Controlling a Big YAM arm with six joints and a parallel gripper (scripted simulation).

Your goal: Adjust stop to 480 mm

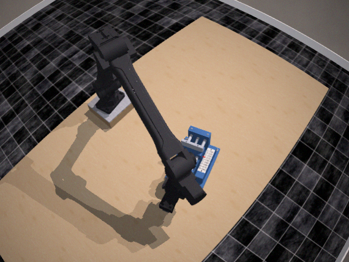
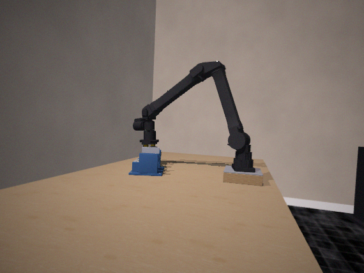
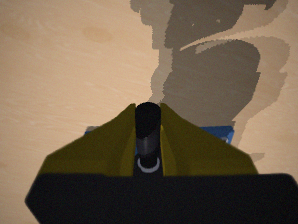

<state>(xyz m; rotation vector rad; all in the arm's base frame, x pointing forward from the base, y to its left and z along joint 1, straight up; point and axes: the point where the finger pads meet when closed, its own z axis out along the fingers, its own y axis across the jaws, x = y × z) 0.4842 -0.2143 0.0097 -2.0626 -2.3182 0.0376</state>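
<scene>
Now: hand 3 cm to the right of the black handwheel and 1 cm past it. The rest, counted from my hand: sliding stop block (17 cm to the left, 3 cm behind, 3 cm above); black handwheel handle (1 cm to the left).
</scene>
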